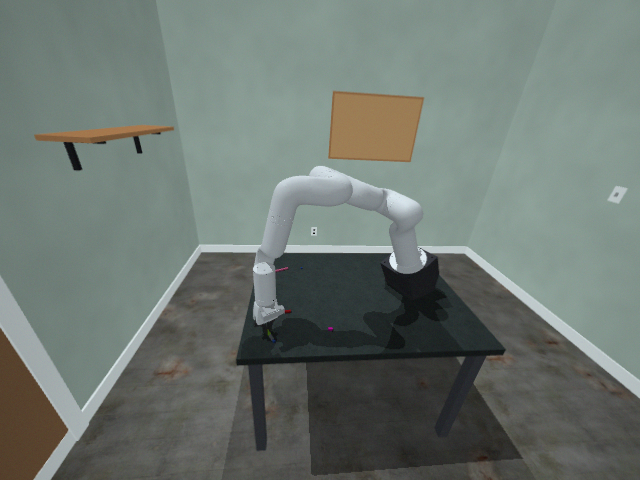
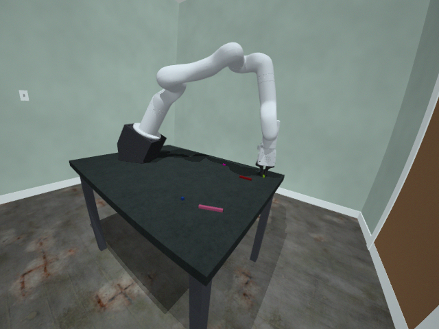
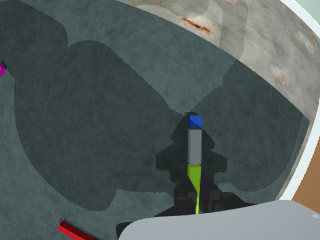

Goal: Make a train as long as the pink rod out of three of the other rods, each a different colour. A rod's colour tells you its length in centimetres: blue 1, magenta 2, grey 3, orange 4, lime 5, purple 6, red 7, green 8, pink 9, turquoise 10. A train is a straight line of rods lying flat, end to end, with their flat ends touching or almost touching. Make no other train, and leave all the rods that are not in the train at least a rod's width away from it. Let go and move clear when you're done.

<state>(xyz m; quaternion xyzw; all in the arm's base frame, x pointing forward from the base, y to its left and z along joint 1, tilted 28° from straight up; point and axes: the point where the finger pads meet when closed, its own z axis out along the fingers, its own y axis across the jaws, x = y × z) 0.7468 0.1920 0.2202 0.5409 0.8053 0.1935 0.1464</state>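
Right now my hand is 20 mm above the lime rod. From my hand the other things lie so: red rod 110 mm to the right, 80 mm behind, 20 mm below; then grey rod 40 mm to the left, 20 mm below, 20 mm behind; then short magenta rod 280 mm behind, 20 mm to the left, 20 mm below.
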